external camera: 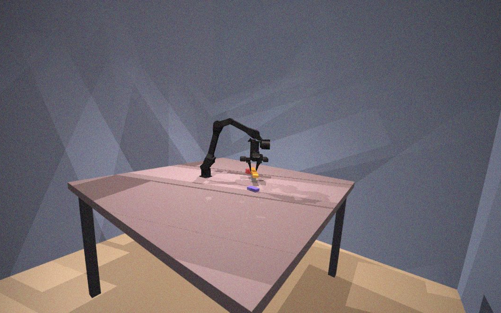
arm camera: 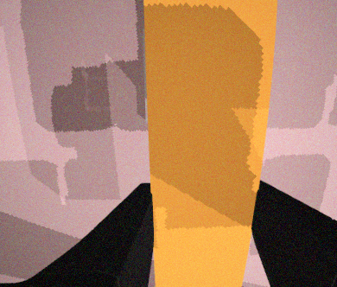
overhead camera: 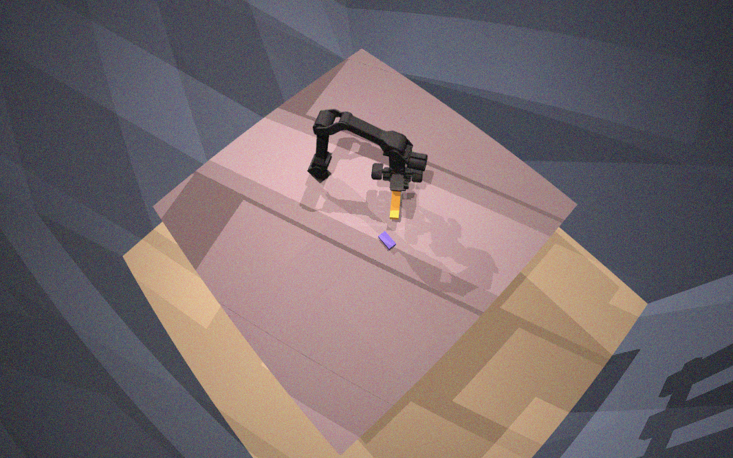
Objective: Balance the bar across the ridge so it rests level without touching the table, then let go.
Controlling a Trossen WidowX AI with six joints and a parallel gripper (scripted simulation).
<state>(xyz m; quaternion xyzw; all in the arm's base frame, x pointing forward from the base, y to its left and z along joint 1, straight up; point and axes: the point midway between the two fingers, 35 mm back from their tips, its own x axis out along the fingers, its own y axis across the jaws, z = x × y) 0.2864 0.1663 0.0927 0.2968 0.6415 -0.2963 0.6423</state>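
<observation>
Right now my gripper tip is 20 mm to the left of the bar and 20 mm short of it. The rest, counted from my gripper tip: small red cube: 130 mm behind, 120 mm to the left, 40 mm below; then purple block: 180 mm to the right, 130 mm ahead, 50 mm below.
</observation>
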